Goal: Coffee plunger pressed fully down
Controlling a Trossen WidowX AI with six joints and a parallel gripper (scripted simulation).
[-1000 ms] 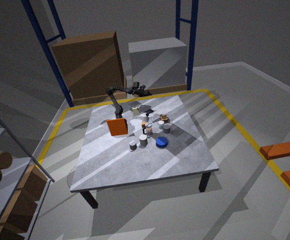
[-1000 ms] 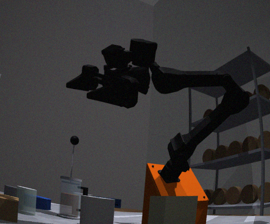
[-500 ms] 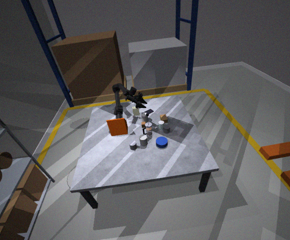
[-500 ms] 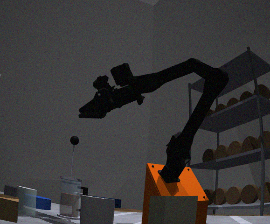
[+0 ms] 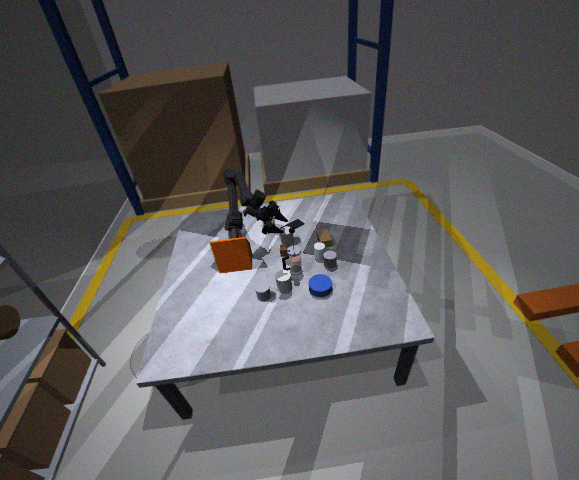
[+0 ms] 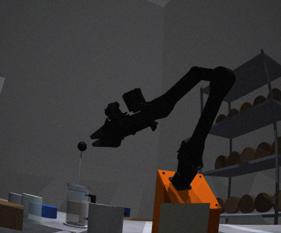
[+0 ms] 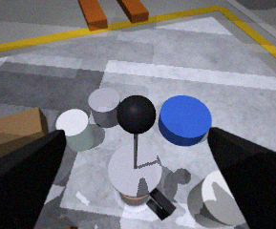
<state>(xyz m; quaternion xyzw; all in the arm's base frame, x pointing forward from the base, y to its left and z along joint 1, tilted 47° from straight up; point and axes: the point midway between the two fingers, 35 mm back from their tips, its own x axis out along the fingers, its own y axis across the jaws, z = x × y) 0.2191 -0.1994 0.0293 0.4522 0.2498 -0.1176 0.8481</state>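
Right now my gripper tip is 1 cm short of the coffee press, 2 cm to the left of it and 16 cm above it. The rest, counted from my gripper tip: tan block: 26 cm ahead, 17 cm to the left, 27 cm below; blue disc: 11 cm ahead, 19 cm to the right, 27 cm below; cream box: 4 cm behind, 41 cm to the left, 24 cm below.
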